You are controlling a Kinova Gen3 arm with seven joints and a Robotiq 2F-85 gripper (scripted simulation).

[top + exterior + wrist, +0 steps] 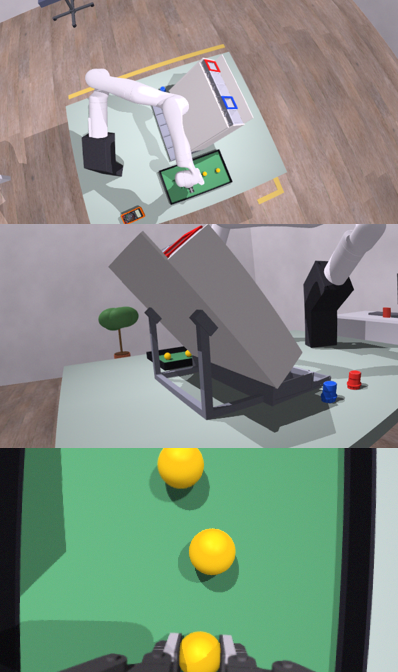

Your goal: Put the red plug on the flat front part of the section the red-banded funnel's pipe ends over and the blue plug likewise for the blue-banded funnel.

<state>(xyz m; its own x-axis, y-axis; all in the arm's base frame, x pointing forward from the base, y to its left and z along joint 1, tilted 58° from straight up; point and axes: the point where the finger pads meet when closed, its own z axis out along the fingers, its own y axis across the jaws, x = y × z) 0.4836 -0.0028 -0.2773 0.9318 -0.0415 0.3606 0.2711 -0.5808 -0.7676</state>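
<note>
Right now my hand is 40 mm short of the green tray, 30 mm to the right of it and 20 mm above it. Also, from my hand: slanted grey cover: 70 mm ahead, 380 mm to the left, 180 mm above; then orange multimeter: 330 mm behind, 180 mm to the right, 10 mm below.
</note>
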